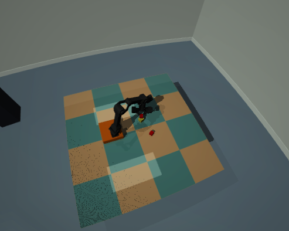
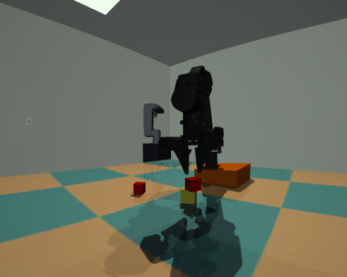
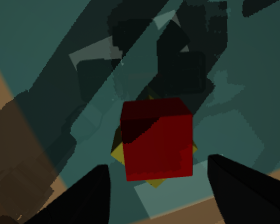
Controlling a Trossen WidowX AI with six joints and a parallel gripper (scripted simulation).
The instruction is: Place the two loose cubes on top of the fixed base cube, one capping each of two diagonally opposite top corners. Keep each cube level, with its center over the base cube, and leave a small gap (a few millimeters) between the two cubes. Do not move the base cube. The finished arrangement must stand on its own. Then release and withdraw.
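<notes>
My gripper tip is 7 cm above the yellow cube, 2 cm to the left of it and 1 cm past it.
</notes>
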